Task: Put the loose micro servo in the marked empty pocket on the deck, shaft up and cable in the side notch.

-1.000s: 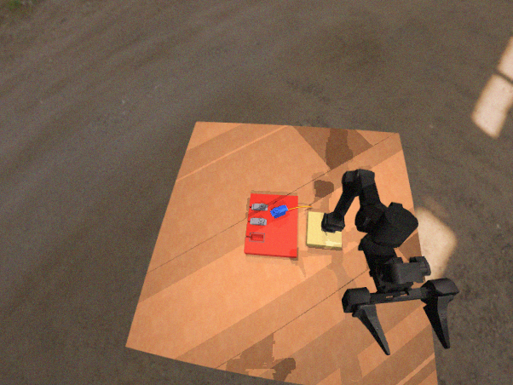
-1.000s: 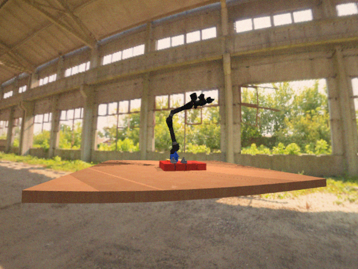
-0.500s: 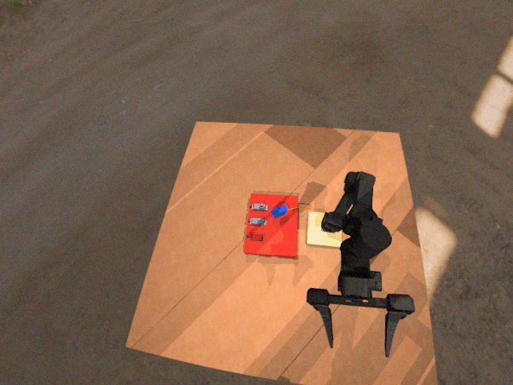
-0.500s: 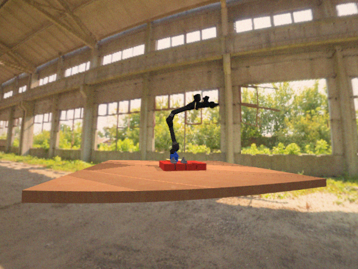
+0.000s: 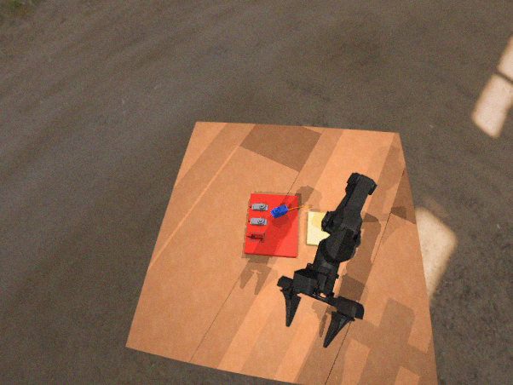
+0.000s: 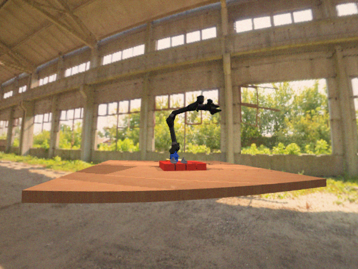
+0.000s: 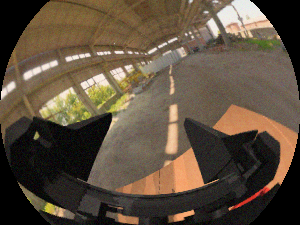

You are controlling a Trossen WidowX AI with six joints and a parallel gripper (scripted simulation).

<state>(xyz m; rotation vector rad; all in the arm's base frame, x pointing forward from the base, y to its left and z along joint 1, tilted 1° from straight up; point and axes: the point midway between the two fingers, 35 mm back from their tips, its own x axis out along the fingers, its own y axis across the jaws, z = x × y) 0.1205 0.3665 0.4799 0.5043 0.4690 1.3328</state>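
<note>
Now: the red deck 49 cm below my gripper tip, 38 cm to the right of it and 10 cm ahead of it.
</note>
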